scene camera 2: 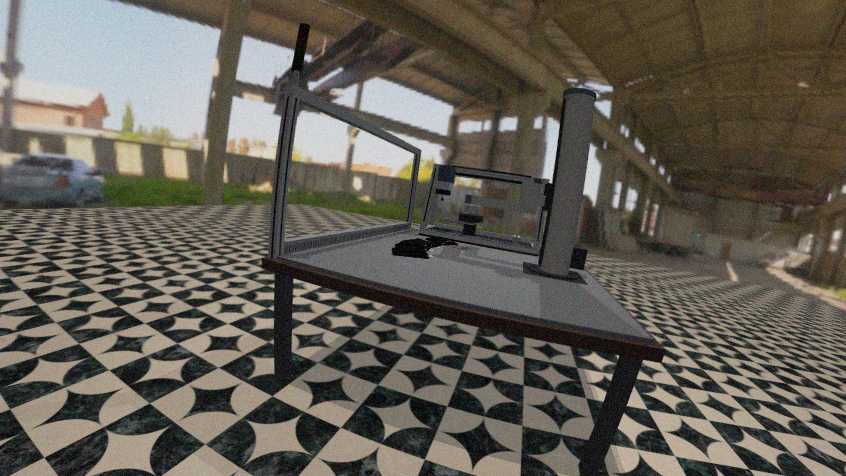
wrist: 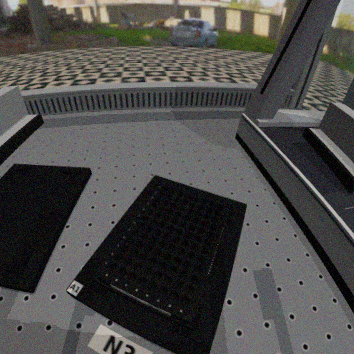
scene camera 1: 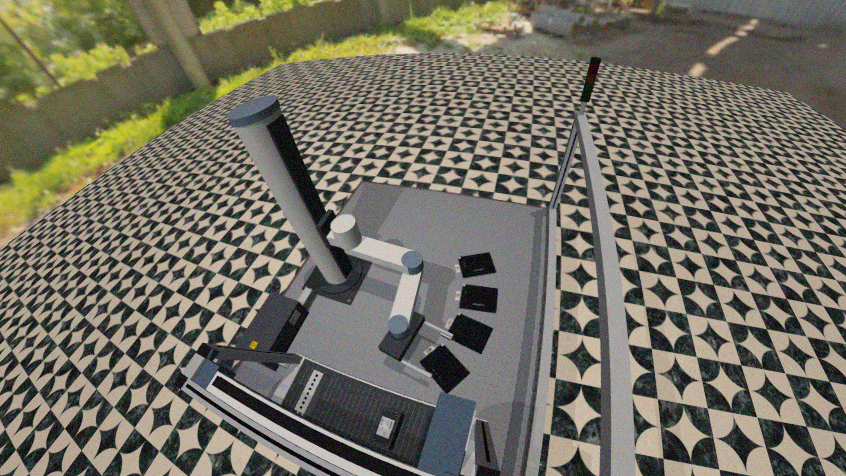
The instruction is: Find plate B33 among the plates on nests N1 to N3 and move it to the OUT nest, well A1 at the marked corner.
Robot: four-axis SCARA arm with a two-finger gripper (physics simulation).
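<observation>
In the wrist view a black plate with a grid of wells lies on black nest N3; its pale edge strips are unreadable. The A1 tag marks the nest's near left corner. The bare black OUT nest lies to its left. Nests N2 and N1 lie farther along the arc in scene camera 1, with small pale marks on the dark shapes there. Which plate is B33 cannot be read. My gripper is open and empty, above and facing N3.
A gantry instrument with a blue block and a dark gridded deck stands beside N3. The arm's column and a dark box are across the table. A grey frame with a signal tower lines one side.
</observation>
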